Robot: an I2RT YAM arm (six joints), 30 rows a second.
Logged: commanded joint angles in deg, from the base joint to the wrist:
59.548 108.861 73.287 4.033 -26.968 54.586
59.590 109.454 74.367 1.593 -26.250 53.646
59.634 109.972 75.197 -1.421 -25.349 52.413
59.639 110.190 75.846 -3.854 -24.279 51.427
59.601 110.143 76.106 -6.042 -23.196 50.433
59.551 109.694 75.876 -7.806 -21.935 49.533
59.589 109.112 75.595 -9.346 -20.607 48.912
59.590 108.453 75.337 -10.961 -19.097 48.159
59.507 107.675 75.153 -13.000 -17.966 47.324
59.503 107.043 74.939 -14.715 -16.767 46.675
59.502 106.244 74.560 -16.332 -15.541 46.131
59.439 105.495 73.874 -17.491 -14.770 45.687
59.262 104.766 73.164 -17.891 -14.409 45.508
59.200 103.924 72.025 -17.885 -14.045 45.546
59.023 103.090 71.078 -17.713 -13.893 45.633
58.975 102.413 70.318 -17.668 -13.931 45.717
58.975 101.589 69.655 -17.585 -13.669 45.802
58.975 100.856 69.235 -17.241 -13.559 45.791
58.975 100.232 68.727 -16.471 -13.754 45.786
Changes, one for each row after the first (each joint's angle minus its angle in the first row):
0.042 0.593 1.080 -2.440 0.718 -0.940
0.086 1.111 1.910 -5.454 1.619 -2.173
0.091 1.329 2.559 -7.887 2.689 -3.159
0.053 1.282 2.819 -10.075 3.772 -4.153
0.003 0.833 2.589 -11.839 5.033 -5.053
0.041 0.251 2.308 -13.379 6.361 -5.674
0.042 -0.408 2.050 -14.994 7.871 -6.427
-0.041 -1.186 1.866 -17.033 9.002 -7.262
-0.045 -1.818 1.652 -18.748 10.201 -7.911
-0.046 -2.617 1.273 -20.365 11.427 -8.455
-0.109 -3.366 0.587 -21.524 12.198 -8.899
-0.286 -4.095 -0.123 -21.924 12.559 -9.078
-0.348 -4.937 -1.262 -21.918 12.923 -9.040
-0.525 -5.771 -2.209 -21.746 13.075 -8.953
-0.573 -6.448 -2.969 -21.701 13.037 -8.869
-0.573 -7.272 -3.632 -21.618 13.299 -8.784
-0.573 -8.005 -4.052 -21.274 13.409 -8.795
-0.573 -8.629 -4.560 -20.504 13.214 -8.800

